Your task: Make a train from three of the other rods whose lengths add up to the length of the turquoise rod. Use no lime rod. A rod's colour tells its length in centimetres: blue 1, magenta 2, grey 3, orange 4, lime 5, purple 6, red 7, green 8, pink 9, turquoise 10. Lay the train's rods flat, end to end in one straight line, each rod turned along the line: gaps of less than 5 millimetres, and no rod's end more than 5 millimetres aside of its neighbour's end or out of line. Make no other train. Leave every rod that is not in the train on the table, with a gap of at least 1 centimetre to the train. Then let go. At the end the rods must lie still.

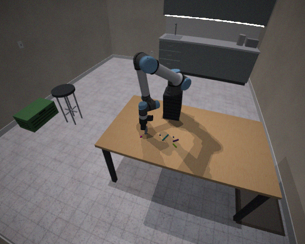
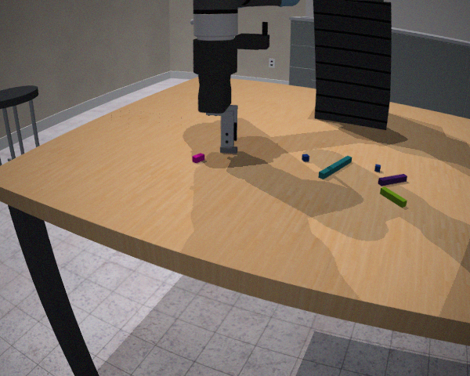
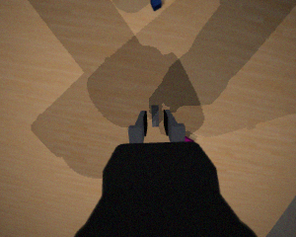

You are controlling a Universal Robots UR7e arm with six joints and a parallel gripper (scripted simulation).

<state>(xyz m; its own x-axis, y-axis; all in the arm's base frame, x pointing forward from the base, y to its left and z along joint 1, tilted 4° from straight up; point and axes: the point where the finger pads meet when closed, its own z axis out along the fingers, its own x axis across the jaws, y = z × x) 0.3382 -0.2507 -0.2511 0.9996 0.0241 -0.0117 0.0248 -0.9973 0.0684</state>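
My hand is 30 mm above the grey rod. Also, from my hand: turquoise rod: 190 mm to the left, 30 mm below, 30 mm ahead; then purple rod: 290 mm to the left, 50 mm ahead, 30 mm below; then magenta rod: 50 mm ahead, 40 mm to the right, 30 mm below.
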